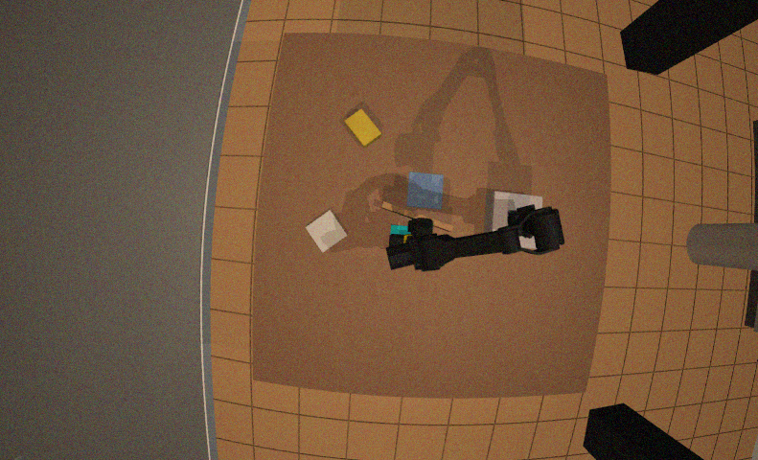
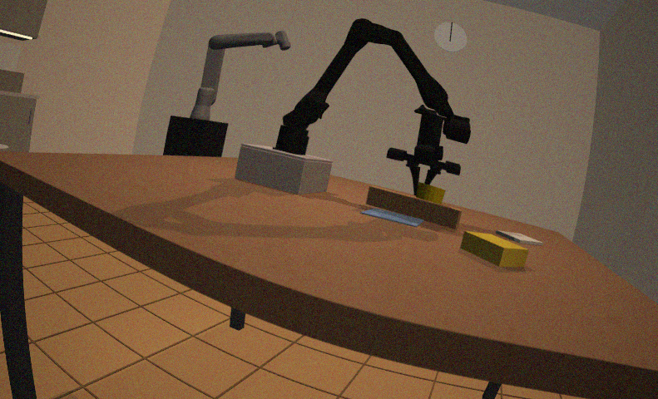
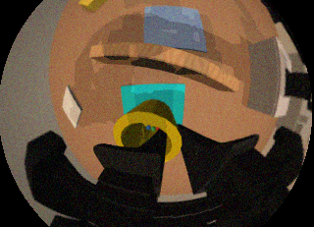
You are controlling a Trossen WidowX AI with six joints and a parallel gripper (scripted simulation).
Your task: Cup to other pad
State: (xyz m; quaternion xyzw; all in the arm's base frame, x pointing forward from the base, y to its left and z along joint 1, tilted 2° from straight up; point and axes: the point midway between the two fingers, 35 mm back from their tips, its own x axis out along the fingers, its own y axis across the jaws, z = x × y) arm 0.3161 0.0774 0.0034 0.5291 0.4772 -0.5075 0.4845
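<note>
Now: gripper tip 20 mm short of the yellow cup. The rest, counted from my gripper tip: blue pad (180 mm to the right, 50 mm below, 30 mm behind); teal pad (50 mm below, 30 mm ahead); low wooden bar (90 mm to the right, 30 mm below).
</note>
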